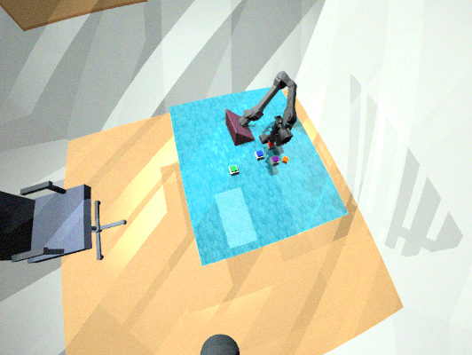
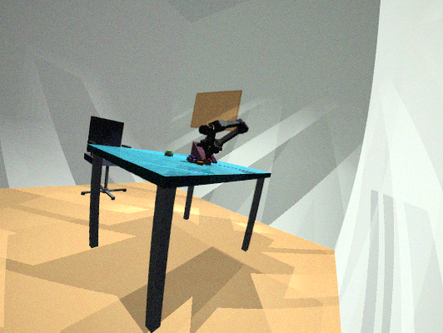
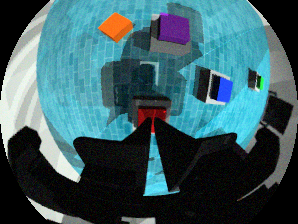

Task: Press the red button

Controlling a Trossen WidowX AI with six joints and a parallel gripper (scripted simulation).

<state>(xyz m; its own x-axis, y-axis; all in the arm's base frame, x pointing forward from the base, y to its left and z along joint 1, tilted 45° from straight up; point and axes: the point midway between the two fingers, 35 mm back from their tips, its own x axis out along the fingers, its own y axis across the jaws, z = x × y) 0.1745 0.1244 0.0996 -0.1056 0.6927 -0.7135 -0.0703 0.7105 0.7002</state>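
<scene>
My gripper tip is now 1 cm above the red button. The rest, counted from my gripper tip: blue button (5 cm ahead, 10 cm to the right); orange block (12 cm ahead, 6 cm to the left, 2 cm below); purple button (11 cm ahead, 1 cm to the right).
</scene>
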